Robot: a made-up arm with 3 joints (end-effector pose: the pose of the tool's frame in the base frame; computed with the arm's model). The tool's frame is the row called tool. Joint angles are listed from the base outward.
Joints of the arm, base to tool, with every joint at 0 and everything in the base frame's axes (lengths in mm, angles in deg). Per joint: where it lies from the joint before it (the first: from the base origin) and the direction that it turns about. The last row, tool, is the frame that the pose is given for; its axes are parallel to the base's.
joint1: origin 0 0 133 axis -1 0 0
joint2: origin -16 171 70 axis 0 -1 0
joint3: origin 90 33 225 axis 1 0 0
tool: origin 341 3 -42
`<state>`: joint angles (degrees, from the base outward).
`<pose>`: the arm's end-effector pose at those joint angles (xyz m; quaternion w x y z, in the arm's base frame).
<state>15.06 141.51 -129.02</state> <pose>-0.5084 0.2009 0.2273 0.1016 -0.3135 -0.5145 -0.7916</pose>
Working (the frame after each row of the table, in the pose's form):
after joint1: 0.0000 0.0000 0.1330 0.9914 -0.1310 0.0000 0.0000
after joint2: -0.0160 0.1833 0.1562 0.3268 -0.0432 -0.9360 0.1237
after joint3: -0.2265 0.1840 0.0316 0.1016 -0.3135 -0.5145 -0.7916

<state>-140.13 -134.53 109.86</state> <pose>-0.1457 0.0748 0.6008 0.2216 -0.3166 -0.8903 -0.2408</pose>
Working (the frame after each row of the table, in the pose's form):
after joint1: 0.0000 0.0000 0.1330 0.3410 0.9401 0.0000 0.0000
after joint2: -0.0160 -0.1761 0.1889 0.1318 0.3633 0.3145 0.8670
after joint3: 0.0813 -0.0592 0.3804 0.2216 -0.3166 -0.8903 -0.2408

